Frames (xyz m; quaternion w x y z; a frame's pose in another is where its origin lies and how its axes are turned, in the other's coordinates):
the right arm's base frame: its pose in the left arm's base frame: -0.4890 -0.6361 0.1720 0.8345 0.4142 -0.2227 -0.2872
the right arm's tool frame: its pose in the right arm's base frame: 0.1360 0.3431 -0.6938 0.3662 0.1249 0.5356 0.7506
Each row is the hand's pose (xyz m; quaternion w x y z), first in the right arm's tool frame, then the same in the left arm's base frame.
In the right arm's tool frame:
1: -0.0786 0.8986 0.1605 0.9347 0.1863 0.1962 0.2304
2: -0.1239 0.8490 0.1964 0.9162 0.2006 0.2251 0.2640
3: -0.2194 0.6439 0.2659 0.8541 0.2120 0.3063 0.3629
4: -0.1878 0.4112 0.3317 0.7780 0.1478 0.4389 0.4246
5: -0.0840 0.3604 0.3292 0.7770 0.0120 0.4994 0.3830
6: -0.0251 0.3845 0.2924 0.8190 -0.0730 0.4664 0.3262
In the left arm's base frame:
1: -0.5939 -0.5551 0.4806 0.3238 0.1895 0.2207 0.9003
2: -0.5265 -0.5907 0.4807 0.2830 0.1717 0.2402 0.9125
3: -0.2967 -0.6333 0.4439 0.1659 0.1026 0.2716 0.9424
4: -0.0675 -0.5500 0.4399 0.0867 -0.0547 0.2838 0.9534
5: -0.0425 -0.4386 0.4583 0.1500 -0.1823 0.2248 0.9454
6: -0.0898 -0.3826 0.4541 0.2397 -0.1978 0.1544 0.9379

